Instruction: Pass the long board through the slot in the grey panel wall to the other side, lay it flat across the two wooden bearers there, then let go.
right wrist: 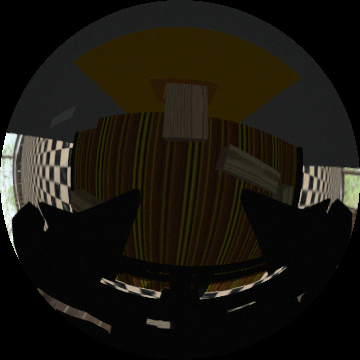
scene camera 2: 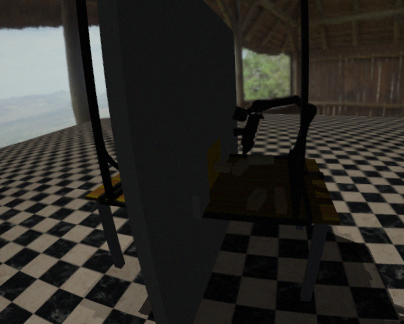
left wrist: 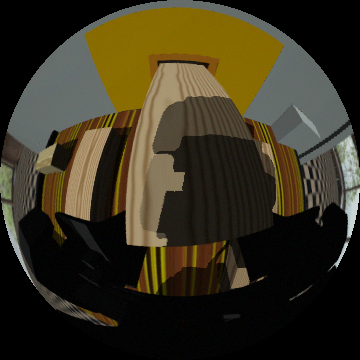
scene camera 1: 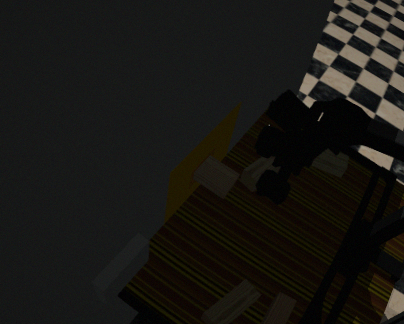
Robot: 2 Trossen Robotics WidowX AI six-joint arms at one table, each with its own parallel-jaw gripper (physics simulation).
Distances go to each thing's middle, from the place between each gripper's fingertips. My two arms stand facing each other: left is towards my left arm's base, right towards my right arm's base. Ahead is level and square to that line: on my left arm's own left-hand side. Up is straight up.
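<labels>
There is the slot [left wrist: 210, 63], and my right hand is 7 cm above it, 17 cm to the right of it and 2 cm past it. The grey block [left wrist: 292, 128], if I count from my right hand, is 10 cm below, 33 cm behind and 18 cm to the left.
My left hand is 20 mm below the slot, and it is also 10 mm short of it and 210 mm to the left of it. Counted from that left hand, the grey block is 10 mm below, 300 mm behind and 200 mm to the right.
</labels>
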